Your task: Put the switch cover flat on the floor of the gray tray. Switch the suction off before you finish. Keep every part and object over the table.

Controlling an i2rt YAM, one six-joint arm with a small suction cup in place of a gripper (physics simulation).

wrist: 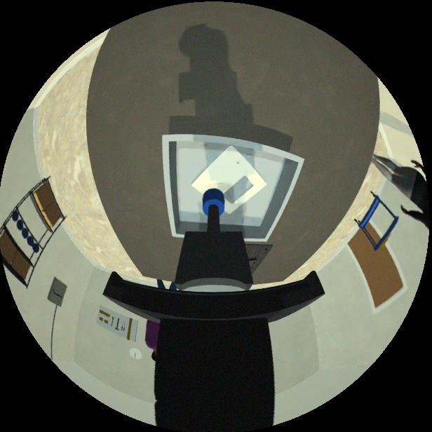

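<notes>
The switch cover (225,167), a pale square plate with a rectangular opening and a small round hole, lies flat on the floor of the gray tray (168,185). It is turned like a diamond against the tray walls, and all of its visible outline is inside them. My gripper, a blue suction cup (213,196), is off and open, apart from the cover and above it. In the view the cup overlaps the cover's lower left edge and hides a small part of it.
The tray stands on the dark table (130,150). A thin dark plate (261,249) lies beyond the tray's lower right corner, partly hidden by the arm. Away from the table are a rack with boxes (47,202) at left, a blue cart (370,212) and a person (411,184) at right.
</notes>
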